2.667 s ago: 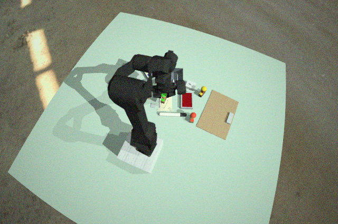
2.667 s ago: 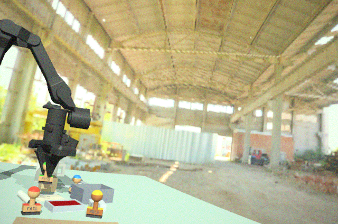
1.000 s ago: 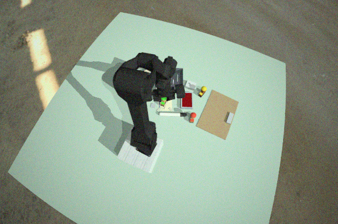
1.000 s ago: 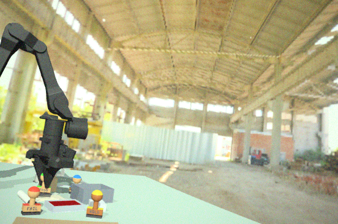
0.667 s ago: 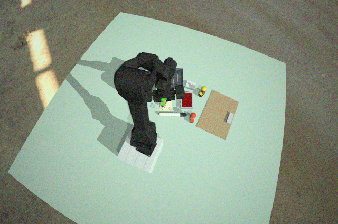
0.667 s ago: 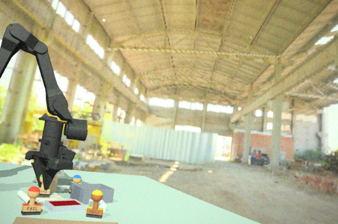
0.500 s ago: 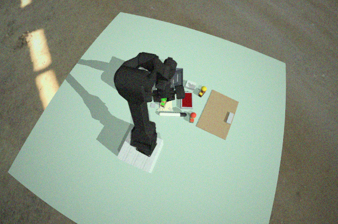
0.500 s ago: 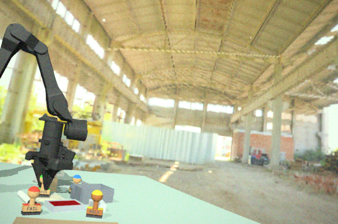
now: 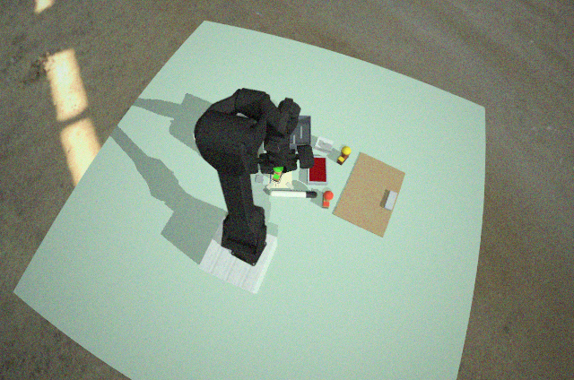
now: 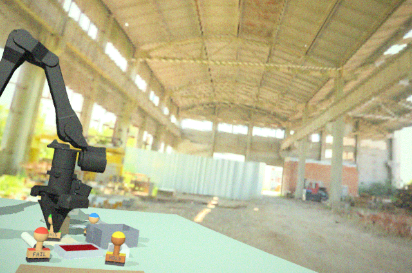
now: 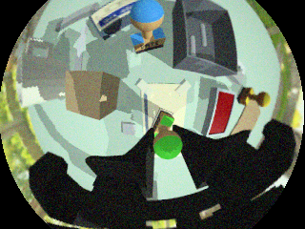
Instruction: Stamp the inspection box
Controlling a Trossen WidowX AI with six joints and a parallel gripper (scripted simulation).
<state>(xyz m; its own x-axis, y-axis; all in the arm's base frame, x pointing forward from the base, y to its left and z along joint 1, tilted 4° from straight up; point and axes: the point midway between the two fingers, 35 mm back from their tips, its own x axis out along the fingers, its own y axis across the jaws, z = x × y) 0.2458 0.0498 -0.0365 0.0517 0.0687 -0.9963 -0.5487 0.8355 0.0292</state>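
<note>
Right now my gripper tip is right at the PASS stamp. From my gripper tip the other things lie so: red ink pad 7 cm ahead, 10 cm to the right, 2 cm below; cardboard box 1 cm ahead, 11 cm to the left; marker 3 cm behind, 8 cm to the right, 1 cm below.
</note>
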